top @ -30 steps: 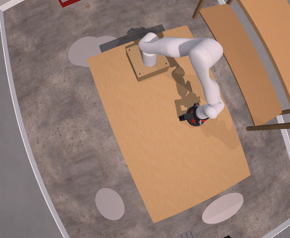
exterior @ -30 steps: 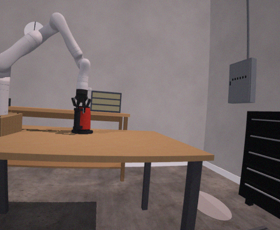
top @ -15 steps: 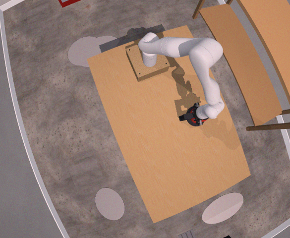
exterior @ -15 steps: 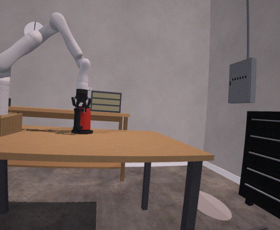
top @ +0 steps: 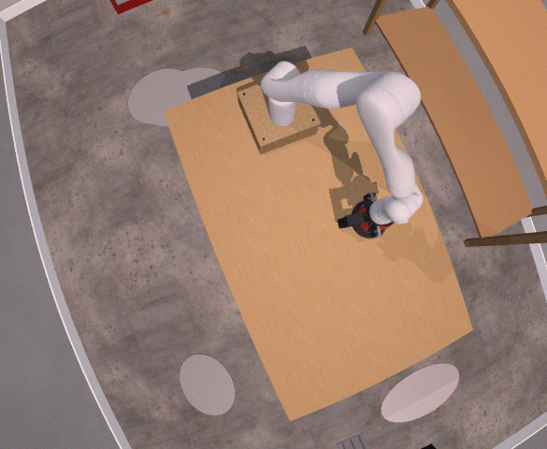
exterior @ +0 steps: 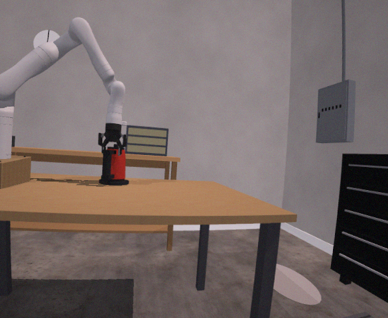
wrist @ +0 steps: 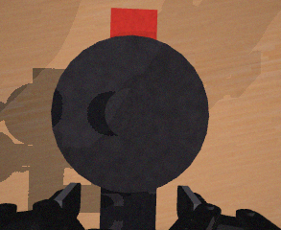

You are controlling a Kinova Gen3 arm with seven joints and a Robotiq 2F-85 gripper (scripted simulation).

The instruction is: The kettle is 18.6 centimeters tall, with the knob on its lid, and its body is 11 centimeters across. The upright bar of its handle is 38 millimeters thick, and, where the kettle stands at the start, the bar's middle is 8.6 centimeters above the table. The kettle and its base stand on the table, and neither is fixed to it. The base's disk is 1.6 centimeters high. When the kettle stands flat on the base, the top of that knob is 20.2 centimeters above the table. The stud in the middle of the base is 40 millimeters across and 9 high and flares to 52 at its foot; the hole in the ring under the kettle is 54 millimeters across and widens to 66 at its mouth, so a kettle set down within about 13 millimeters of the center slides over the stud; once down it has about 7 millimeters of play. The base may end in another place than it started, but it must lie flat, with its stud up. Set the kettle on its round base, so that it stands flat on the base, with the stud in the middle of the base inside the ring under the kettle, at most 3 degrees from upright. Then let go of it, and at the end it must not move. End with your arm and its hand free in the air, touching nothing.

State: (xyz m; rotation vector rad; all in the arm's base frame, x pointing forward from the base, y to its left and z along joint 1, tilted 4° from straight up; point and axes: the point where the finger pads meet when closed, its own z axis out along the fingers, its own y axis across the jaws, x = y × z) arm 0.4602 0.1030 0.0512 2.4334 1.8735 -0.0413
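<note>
Now: hand 10 mm short of the red kettle, 30 mm to the right of it and 50 mm above it. The rest, counted from my hand: round black base 20 mm ahead, 60 mm to the left, 140 mm below.
</note>
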